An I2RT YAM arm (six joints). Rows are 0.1 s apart.
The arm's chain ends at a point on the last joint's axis. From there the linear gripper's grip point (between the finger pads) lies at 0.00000 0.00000 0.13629 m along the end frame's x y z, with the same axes.
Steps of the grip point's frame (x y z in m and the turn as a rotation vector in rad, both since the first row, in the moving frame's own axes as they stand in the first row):
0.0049 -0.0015 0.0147 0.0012 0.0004 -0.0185
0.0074 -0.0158 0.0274 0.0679 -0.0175 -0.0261
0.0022 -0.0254 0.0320 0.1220 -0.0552 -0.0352
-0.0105 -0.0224 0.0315 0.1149 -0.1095 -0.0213
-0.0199 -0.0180 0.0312 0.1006 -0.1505 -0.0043
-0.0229 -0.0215 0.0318 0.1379 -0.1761 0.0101
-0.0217 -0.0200 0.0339 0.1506 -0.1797 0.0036
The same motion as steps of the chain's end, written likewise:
0.0048 -0.0013 0.0147 0.0012 0.0004 -0.0185
0.0099 -0.0066 0.0277 0.0679 -0.0175 -0.0261
0.0100 -0.0090 0.0332 0.1220 -0.0552 -0.0352
0.0045 -0.0070 0.0332 0.1149 -0.1095 -0.0213
0.0005 -0.0044 0.0334 0.1006 -0.1505 -0.0043
0.0008 -0.0027 0.0352 0.1379 -0.1761 0.0101
0.0025 0.0004 0.0376 0.1506 -0.1797 0.0036

